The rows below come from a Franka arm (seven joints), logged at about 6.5 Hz.
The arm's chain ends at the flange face. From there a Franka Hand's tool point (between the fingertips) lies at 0.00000 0.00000 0.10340 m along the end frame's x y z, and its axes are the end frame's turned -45 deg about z.
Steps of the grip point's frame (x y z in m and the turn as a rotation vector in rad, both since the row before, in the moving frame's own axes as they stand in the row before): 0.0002 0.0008 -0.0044 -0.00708 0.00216 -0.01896; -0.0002 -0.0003 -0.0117 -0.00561 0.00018 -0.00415; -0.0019 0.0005 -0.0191 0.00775 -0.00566 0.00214; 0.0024 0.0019 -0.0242 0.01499 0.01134 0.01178; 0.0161 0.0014 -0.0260 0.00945 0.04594 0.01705
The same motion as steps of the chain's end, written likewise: 0.0000 0.0001 -0.0044 -0.00348 0.00653 -0.01896; -0.0008 -0.0005 -0.0117 -0.00384 0.00409 -0.00415; 0.0000 0.0019 -0.0191 0.00148 -0.00948 0.00214; 0.0033 0.0016 -0.0242 0.01862 -0.00258 0.01178; 0.0097 -0.0064 -0.0259 0.03917 0.02580 0.01705
